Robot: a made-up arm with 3 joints. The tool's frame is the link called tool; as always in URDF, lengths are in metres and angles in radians. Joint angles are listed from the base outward. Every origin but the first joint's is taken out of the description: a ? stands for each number. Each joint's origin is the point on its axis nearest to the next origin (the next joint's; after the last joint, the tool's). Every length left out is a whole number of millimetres.
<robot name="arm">
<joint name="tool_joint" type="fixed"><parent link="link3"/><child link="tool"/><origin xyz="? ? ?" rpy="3.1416 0 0"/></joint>
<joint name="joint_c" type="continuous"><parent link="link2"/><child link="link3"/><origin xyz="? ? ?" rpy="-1.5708 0 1.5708"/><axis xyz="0 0 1"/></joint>
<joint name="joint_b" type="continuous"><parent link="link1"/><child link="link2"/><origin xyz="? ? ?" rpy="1.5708 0 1.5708"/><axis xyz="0 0 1"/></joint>
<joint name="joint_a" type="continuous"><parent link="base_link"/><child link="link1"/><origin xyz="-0.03 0 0.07" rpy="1.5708 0 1.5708"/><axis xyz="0 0 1"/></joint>
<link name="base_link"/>
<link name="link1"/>
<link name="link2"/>
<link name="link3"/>
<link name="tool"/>
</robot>
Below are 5 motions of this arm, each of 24 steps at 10 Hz.
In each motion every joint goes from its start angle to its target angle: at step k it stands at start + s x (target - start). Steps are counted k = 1, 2, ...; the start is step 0. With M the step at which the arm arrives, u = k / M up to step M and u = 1 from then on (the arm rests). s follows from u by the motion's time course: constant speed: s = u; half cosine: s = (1 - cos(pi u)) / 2; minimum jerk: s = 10 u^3 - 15 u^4 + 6 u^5.
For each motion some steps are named. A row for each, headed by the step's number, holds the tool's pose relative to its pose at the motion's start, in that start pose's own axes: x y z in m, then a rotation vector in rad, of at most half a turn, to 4 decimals.
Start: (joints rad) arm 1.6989 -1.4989 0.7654
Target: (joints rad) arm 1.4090 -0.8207 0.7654
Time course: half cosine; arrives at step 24
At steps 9, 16, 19, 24:
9: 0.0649 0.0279 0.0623 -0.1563 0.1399 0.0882
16: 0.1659 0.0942 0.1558 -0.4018 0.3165 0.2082
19: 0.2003 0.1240 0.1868 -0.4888 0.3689 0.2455
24: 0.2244 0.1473 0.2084 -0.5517 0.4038 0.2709

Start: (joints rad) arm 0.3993 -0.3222 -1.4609
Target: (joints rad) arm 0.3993 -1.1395 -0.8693
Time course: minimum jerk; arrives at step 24
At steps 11, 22, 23, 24:
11: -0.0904 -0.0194 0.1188 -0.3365 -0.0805 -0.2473
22: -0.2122 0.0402 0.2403 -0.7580 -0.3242 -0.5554
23: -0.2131 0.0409 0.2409 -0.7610 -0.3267 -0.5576
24: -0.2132 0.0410 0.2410 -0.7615 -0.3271 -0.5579

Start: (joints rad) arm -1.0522 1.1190 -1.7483
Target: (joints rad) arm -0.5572 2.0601 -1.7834
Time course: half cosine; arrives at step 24
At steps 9, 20, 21, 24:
9: 0.0634 -0.0327 -0.1224 0.2767 -0.0982 0.1569
20: 0.1960 -0.0090 -0.2964 0.8458 -0.1723 0.5074
21: 0.2009 -0.0058 -0.3017 0.8723 -0.1713 0.5241
24: 0.2071 -0.0015 -0.3083 0.9071 -0.1694 0.5459

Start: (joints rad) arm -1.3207 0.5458 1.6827
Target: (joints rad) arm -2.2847 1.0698 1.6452
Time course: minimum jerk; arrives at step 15
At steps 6, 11, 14, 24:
6: -0.0526 -0.1198 0.2311 -0.1379 -0.2638 -0.1684
11: -0.3592 -0.2688 0.5461 -0.3715 -0.6467 -0.5665
14: -0.4492 -0.2834 0.5878 -0.4158 -0.7124 -0.6666
24: -0.4513 -0.2837 0.5887 -0.4168 -0.7138 -0.6689

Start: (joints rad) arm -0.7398 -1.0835 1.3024
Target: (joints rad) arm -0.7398 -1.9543 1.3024
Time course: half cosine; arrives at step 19
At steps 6, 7, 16, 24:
6: 0.0082 0.0297 -0.0714 0.1902 -0.0523 0.0000
7: 0.0116 0.0420 -0.0928 0.2512 -0.0691 0.0000
16: 0.0548 0.1993 -0.2366 0.7890 -0.2170 0.0000
24: 0.0598 0.2175 -0.2450 0.8396 -0.2309 0.0000

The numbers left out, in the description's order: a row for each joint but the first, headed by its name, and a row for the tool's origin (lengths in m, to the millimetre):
tool: 0.04 0.37 0
joint_c: -0.12 -0.03 0
joint_b: -0.65 -0.04 0

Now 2 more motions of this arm.
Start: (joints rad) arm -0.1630 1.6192 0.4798
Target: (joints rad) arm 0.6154 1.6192 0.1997
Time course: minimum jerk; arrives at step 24
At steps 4, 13, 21, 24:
4: 0.0296 0.0104 0.0013 -0.0012 -0.0006 0.0375
13: 0.4243 0.2790 0.0217 -0.0202 -0.0085 0.6110
21: 0.6123 0.5884 0.0347 -0.0357 -0.0127 1.0406
24: 0.6173 0.6019 0.0351 -0.0363 -0.0128 1.0576

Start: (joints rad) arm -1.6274 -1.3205 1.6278
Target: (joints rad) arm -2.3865 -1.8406 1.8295
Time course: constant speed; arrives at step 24
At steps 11, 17, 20, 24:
11: 0.0629 0.2789 -0.0313 0.2389 -0.0210 0.2537
17: 0.0521 0.4383 -0.0433 0.3590 0.0106 0.3982
20: 0.0339 0.5166 -0.0482 0.4144 0.0374 0.4714
24: -0.0036 0.6171 -0.0540 0.4818 0.0842 0.5698

